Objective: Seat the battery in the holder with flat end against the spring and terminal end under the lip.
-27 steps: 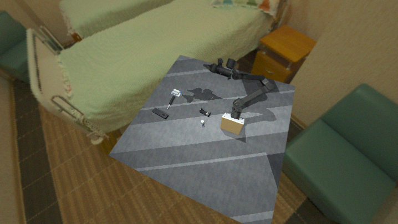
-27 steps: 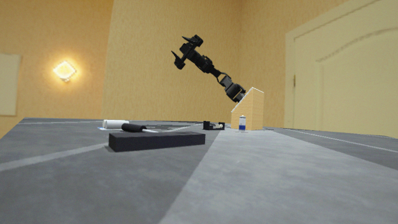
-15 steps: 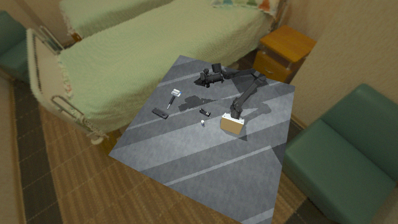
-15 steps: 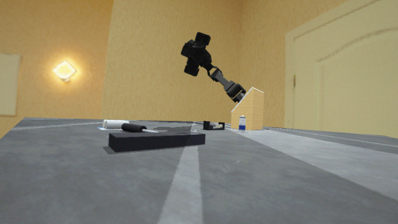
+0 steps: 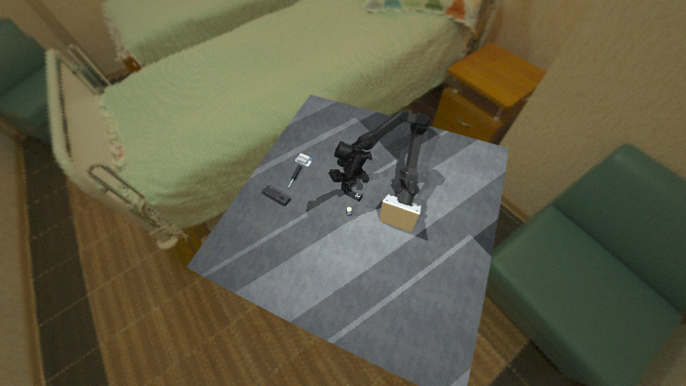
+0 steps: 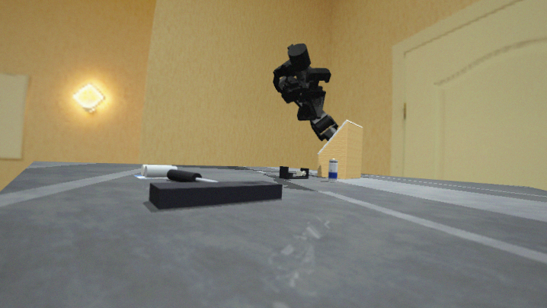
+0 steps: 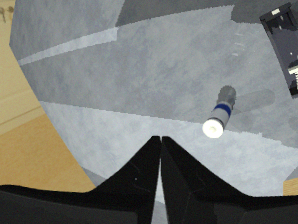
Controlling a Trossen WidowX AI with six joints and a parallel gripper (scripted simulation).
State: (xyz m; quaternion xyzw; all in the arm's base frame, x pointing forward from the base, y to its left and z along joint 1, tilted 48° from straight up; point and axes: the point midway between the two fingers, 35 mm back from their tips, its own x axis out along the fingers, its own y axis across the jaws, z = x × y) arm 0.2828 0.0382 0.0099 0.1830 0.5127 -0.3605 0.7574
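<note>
Now: the battery 4 cm behind my gripper tip, 3 cm to the left of it and 14 cm below it. Round my gripper tip: white pack (31 cm ahead, 23 cm to the right, 16 cm below); then screwdriver (32 cm ahead, 9 cm to the right, 16 cm below).
</note>
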